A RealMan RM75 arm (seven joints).
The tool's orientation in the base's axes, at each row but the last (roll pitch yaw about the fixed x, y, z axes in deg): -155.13, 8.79, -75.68; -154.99, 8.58, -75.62; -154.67, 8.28, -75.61; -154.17, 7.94, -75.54; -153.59, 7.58, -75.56; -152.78, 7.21, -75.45
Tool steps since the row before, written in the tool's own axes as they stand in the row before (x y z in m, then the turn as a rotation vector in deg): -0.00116, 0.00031, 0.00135, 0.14, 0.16, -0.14; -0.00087, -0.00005, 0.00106, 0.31, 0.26, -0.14; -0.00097, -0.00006, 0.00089, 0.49, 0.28, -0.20; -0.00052, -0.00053, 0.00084, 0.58, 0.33, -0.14; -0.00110, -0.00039, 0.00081, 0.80, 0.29, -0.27; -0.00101, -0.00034, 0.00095, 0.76, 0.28, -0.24
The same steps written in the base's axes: -0.00006, 0.00138, -0.00116, -0.16, -0.19, 0.04; 0.00023, 0.00109, -0.00080, -0.21, -0.37, -0.03; 0.00015, 0.00115, -0.00063, -0.21, -0.56, -0.01; 0.00067, 0.00078, -0.00045, -0.20, -0.64, -0.10; 0.00040, 0.00130, -0.00040, -0.17, -0.88, 0.01; 0.00044, 0.00124, -0.00056, -0.16, -0.83, -0.01
